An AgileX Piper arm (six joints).
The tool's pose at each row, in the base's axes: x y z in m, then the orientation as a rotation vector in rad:
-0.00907 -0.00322 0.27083 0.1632 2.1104 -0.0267
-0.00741 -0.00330 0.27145 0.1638 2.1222 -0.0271
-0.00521 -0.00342 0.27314 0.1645 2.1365 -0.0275
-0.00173 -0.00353 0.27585 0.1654 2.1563 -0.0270
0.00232 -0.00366 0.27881 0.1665 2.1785 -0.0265
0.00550 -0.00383 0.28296 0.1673 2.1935 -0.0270
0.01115 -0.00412 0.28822 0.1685 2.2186 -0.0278
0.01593 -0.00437 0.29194 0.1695 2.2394 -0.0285
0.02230 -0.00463 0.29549 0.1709 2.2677 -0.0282
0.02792 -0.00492 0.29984 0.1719 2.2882 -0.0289
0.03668 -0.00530 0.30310 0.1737 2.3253 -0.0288
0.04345 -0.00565 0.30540 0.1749 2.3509 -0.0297
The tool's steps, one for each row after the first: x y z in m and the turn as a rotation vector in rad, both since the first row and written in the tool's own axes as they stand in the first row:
-0.00138 0.00016 0.00110 0.0010 0.0118 -0.0005
-0.00396 0.00040 0.00210 0.0021 0.0260 -0.0010
-0.00806 0.00086 0.00366 0.0028 0.0458 -0.0014
-0.01267 0.00139 0.00558 0.0037 0.0680 -0.0018
-0.01785 0.00182 0.00615 0.0050 0.0830 -0.0024
-0.02526 0.00250 0.00825 0.0070 0.1080 -0.0034
-0.03090 0.00304 0.01040 0.0086 0.1288 -0.0043
-0.03720 0.00376 0.01400 0.0101 0.1571 -0.0049
-0.04381 0.00439 0.01654 0.0117 0.1775 -0.0057
-0.05111 0.00528 0.02234 0.0138 0.2146 -0.0067
-0.05656 0.00591 0.02693 0.0159 0.2401 -0.0077

